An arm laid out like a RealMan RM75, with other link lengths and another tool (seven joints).
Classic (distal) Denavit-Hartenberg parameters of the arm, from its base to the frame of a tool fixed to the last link. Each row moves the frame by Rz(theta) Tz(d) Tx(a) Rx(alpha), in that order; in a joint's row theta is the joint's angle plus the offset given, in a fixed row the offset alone. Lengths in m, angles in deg.
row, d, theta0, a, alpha
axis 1, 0.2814, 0.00, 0.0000, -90.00
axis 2, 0.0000, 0.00, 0.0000, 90.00
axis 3, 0.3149, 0.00, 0.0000, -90.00
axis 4, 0.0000, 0.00, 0.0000, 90.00
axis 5, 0.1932, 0.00, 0.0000, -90.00
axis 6, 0.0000, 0.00, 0.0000, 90.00
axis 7, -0.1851, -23.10, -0.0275, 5.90
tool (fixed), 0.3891, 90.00, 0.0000, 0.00
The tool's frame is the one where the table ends.
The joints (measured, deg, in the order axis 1, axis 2, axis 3, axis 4, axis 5, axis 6, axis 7), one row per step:
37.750, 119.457, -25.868, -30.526, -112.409, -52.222, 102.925
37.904, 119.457, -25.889, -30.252, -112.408, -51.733, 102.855
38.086, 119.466, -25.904, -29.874, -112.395, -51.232, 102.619
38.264, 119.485, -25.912, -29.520, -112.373, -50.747, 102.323
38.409, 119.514, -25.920, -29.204, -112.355, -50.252, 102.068
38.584, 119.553, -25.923, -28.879, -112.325, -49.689, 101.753
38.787, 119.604, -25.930, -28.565, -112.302, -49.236, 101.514
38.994, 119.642, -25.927, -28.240, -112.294, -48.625, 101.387
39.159, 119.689, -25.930, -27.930, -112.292, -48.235, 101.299
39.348, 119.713, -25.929, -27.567, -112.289, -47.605, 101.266
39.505, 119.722, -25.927, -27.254, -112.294, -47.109, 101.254
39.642, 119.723, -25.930, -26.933, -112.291, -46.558, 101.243
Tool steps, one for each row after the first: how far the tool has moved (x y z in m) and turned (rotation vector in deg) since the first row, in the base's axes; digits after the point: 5 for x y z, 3 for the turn. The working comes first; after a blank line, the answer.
Tool pose at each row, in the base's axes (x y z in m, rotation vector in deg; the steps are taken from these numbers as rounded here):
0.33969, 0.50987, 0.04450, -49.815, 131.218, 73.532
0.34008, 0.51063, 0.04381, -49.549, 131.108, 73.385
0.34024, 0.51136, 0.04254, -49.421, 130.985, 73.164
0.34027, 0.51206, 0.04132, -49.365, 130.813, 72.948
0.34058, 0.51261, 0.04020, -49.236, 130.641, 72.738
0.34075, 0.51333, 0.03909, -49.134, 130.394, 72.524
0.34034, 0.51412, 0.03769, -49.094, 130.277, 72.345
0.34056, 0.51500, 0.03660, -48.803, 130.131, 72.167
0.34045, 0.51548, 0.03508, -48.624, 130.164, 71.998
0.34106, 0.51618, 0.03392, -48.189, 130.102, 71.803
0.34155, 0.51673, 0.03294, -47.836, 130.078, 71.634
0.34240, 0.51719, 0.03209, -47.411, 130.019, 71.448

0.00039, 0.00076, -0.00069, 0.052, -0.135, -0.247
0.00055, 0.00149, -0.00196, 0.048, -0.334, -0.422
0.00058, 0.00219, -0.00318, 0.057, -0.573, -0.550
0.00089, 0.00274, -0.00430, 0.084, -0.801, -0.728
0.00106, 0.00346, -0.00541, 0.145, -1.089, -0.897
0.00065, 0.00425, -0.00681, 0.136, -1.269, -0.996
0.00087, 0.00513, -0.00790, 0.199, -1.444, -1.276
0.00076, 0.00561, -0.00942, 0.142, -1.494, -1.453
0.00137, 0.00631, -0.01058, 0.181, -1.601, -1.831
0.00186, 0.00686, -0.01156, 0.193, -1.674, -2.138
0.00271, 0.00732, -0.01241, 0.232, -1.773, -2.506

